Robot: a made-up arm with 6 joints.
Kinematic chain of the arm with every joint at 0, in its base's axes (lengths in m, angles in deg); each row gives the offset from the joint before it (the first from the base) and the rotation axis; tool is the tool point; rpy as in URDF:
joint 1: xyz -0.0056 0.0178 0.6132 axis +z
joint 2: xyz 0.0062 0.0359 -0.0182 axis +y
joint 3: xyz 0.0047 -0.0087 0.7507 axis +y
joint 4: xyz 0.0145 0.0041 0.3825 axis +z
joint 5: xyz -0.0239 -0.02 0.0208 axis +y
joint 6: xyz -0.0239 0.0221 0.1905 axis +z
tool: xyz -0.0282 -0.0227 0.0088 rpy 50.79 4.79 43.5
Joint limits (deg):
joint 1: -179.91..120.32
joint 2: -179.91..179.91
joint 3: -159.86..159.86
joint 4: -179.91..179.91
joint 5: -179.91..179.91
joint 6: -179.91..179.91
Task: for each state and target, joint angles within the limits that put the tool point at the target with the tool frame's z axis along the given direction. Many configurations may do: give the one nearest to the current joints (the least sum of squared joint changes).
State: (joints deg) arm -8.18 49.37 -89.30 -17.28 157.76 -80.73
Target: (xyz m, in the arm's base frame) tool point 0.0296 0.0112 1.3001 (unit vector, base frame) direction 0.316 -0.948 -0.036
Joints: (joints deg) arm -21.21 19.43 -128.19 -40.52 172.16 -64.97
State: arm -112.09 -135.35 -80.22 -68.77 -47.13 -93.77
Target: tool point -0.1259 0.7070 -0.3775 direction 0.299 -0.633 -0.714
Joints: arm -72.57 -119.72 -57.15 -57.82 5.18 -90.39
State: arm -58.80 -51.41 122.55 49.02 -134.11 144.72
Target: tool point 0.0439 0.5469 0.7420 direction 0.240 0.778 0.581
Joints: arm -107.45 -88.09 159.17 70.71 -143.56 141.93
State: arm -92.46 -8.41 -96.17 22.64 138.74 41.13
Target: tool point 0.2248 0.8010 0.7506 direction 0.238 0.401 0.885
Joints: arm -101.07 -44.56 -120.32 25.03 87.75 32.58
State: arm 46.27 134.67 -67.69 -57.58 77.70 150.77
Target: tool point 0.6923 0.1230 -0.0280 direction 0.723 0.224 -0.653
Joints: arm 16.71 160.03 -97.59 -51.71 79.13 151.75
